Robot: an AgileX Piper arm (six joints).
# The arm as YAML. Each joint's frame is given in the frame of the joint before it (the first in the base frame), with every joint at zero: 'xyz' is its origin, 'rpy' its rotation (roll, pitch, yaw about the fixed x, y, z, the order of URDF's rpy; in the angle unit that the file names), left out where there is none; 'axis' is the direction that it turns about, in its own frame. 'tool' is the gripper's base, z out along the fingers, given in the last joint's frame.
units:
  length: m
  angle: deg
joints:
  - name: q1
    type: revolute
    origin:
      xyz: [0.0, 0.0, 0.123]
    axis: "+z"
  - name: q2
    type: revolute
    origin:
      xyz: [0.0, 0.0, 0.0]
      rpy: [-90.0, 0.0, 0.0]
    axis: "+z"
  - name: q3
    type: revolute
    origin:
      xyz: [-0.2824, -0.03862, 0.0]
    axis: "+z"
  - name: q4
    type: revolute
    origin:
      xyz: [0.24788, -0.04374, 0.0]
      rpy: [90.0, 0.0, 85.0]
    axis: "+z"
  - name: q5
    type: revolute
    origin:
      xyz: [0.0, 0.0, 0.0]
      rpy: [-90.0, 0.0, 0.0]
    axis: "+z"
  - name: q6
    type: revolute
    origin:
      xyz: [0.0, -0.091, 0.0]
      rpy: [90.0, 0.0, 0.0]
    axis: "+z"
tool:
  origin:
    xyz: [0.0, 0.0, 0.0]
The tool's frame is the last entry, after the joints.
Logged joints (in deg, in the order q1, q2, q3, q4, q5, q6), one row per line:
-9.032 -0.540 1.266 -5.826 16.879 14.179
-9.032 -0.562 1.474 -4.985 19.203 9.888
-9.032 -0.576 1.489 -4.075 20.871 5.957
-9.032 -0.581 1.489 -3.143 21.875 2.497
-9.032 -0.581 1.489 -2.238 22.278 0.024
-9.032 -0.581 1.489 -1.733 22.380 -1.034
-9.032 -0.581 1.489 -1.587 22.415 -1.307
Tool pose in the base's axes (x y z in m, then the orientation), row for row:
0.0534 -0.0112 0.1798 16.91 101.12 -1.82
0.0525 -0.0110 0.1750 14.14 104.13 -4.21
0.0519 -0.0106 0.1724 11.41 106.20 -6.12
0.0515 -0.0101 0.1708 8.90 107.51 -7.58
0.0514 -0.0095 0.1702 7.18 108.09 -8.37
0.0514 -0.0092 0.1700 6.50 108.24 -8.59
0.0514 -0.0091 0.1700 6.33 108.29 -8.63
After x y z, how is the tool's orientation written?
As a rotation vector, in degrees.
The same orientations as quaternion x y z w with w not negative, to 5 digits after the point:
0.12865 0.76930 -0.01385 0.62565
0.10679 0.78640 -0.03179 0.60758
0.08572 0.79788 -0.04598 0.59492
0.06664 0.80501 -0.05676 0.58677
0.05368 0.80815 -0.06258 0.58318
0.04858 0.80898 -0.06420 0.58230
0.04730 0.80925 -0.06449 0.58200

